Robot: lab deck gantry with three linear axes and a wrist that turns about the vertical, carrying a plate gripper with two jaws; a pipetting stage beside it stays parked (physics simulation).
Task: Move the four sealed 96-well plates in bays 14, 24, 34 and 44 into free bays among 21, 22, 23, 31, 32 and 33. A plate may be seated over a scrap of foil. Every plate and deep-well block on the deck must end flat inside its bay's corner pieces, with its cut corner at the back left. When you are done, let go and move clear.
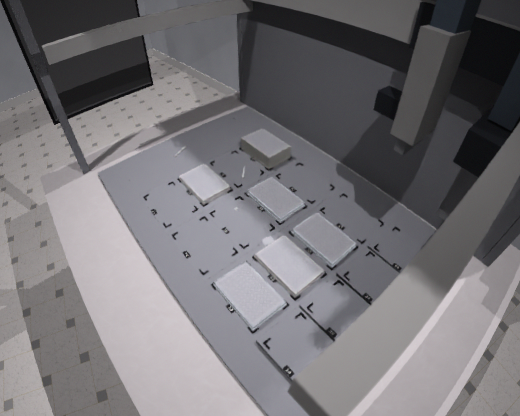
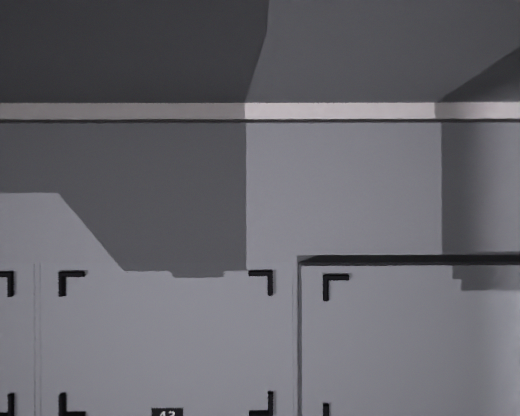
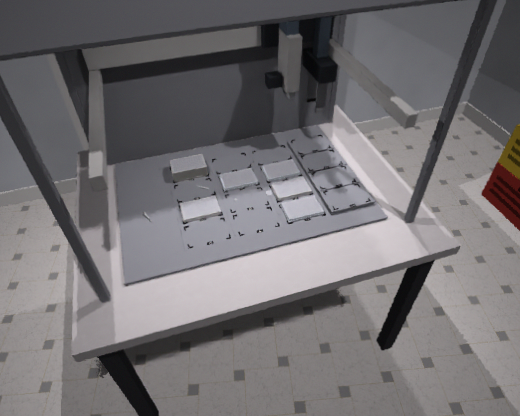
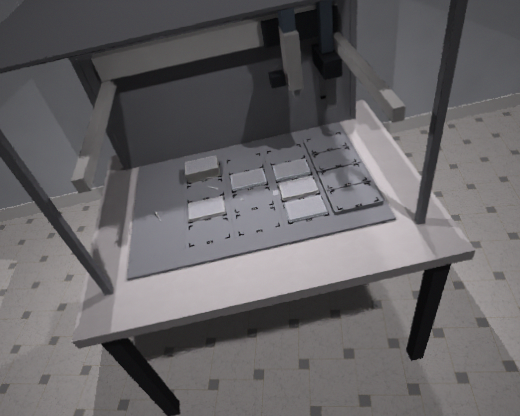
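Pixels of known places: gripper, between the fingertips: point(image 1: 452, 208) point(image 3: 315, 106) point(image 4: 328, 102); robot's base, origin of its link: point(image 1: 145, 197) point(image 3: 189, 247) point(image 4: 190, 245).
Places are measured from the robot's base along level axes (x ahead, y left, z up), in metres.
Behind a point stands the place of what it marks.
Note:
Five thin plates lie on the deck, all looking flat: one in bay 21 point(image 1: 204, 183) @(z 0.014, x 0.074, y 0.146 m) point(image 3: 200, 208) @(z 0.014, x 0.064, y 0.144 m) point(image 4: 206, 208) @(z 0.015, x 0.065, y 0.143 m), one in bay 32 point(image 1: 276, 199) @(z 0.014, x 0.238, y 0.251 m) point(image 3: 238, 179) @(z 0.014, x 0.225, y 0.248 m) point(image 4: 248, 179) @(z 0.014, x 0.229, y 0.248 m), one in bay 33 point(image 1: 325, 239) @(z 0.014, x 0.400, y 0.252 m) point(image 3: 281, 170) @(z 0.014, x 0.391, y 0.248 m) point(image 4: 291, 169) @(z 0.014, x 0.391, y 0.250 m), one in bay 23 point(image 1: 290, 266) @(z 0.015, x 0.400, y 0.145 m) point(image 3: 291, 188) @(z 0.014, x 0.391, y 0.142 m) point(image 4: 298, 188) @(z 0.014, x 0.392, y 0.140 m) and one in bay 13 point(image 1: 250, 295) @(z 0.014, x 0.400, y 0.040 m) point(image 3: 302, 207) @(z 0.015, x 0.392, y 0.041 m) point(image 4: 306, 208) @(z 0.014, x 0.394, y 0.035 m). Bays 14, 24, 34 and 44 hold no plate. A deep-well block point(image 1: 265, 147) @(z 0.042, x 0.085, y 0.346 m) point(image 3: 189, 166) @(z 0.042, x 0.067, y 0.344 m) point(image 4: 202, 168) @(z 0.042, x 0.069, y 0.339 m) sits in bay 41. Cut corners are too small to tell. My gripper point(image 3: 316, 103) @(z 0.160, x 0.580, y 0.406 m) is open and empty, high at the back right.
The right column is a raised slab point(image 1: 320, 310) @(z 0.014, x 0.511, y 0.120 m) point(image 2: 380, 325) @(z 0.015, x 0.523, y 0.380 m) point(image 3: 345, 197) @(z 0.014, x 0.551, y 0.040 m). A foil scrap point(image 1: 269, 240) @(z 0.001, x 0.314, y 0.162 m) point(image 3: 268, 192) @(z 0.003, x 0.311, y 0.160 m) lies left of the bay 23 plate. A thin stick point(image 1: 243, 172) @(z 0.003, x 0.095, y 0.258 m) point(image 3: 202, 187) @(z 0.004, x 0.093, y 0.259 m) lies in bay 31, a small round bit point(image 1: 236, 208) @(z 0.004, x 0.191, y 0.163 m) in bay 22. The pipetting stage point(image 1: 427, 85) point(image 3: 290, 62) hangs left of the gripper.

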